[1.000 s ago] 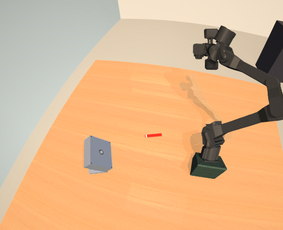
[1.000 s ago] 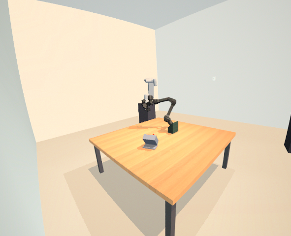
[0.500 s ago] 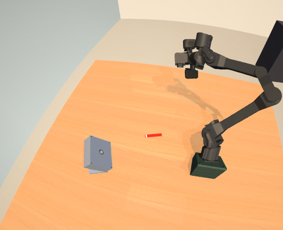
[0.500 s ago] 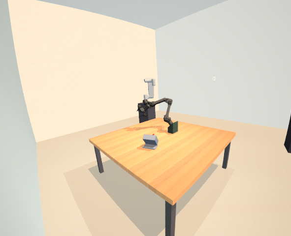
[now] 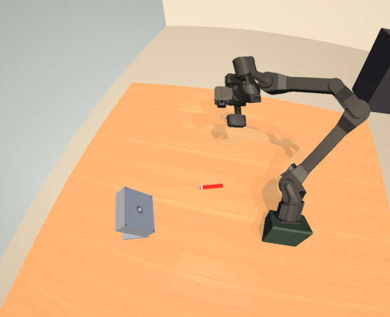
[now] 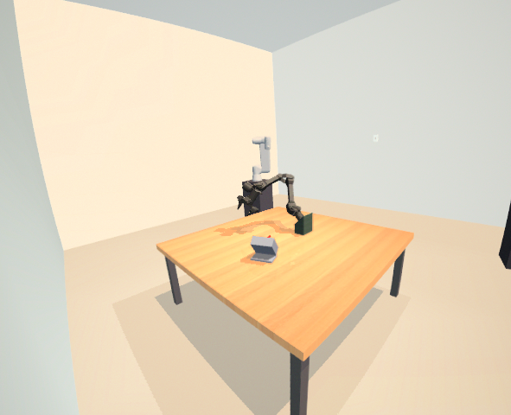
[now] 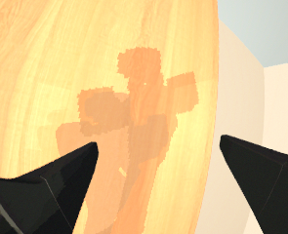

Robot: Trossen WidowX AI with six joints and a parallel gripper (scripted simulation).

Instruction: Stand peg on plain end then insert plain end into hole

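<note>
Right now my gripper tip is 260 mm to the right of the red peg, 140 mm above it and 60 mm short of it. The rest, counted from my gripper tip: grey sloped panel (410 mm to the left, 260 mm ahead, 70 mm below).
</note>
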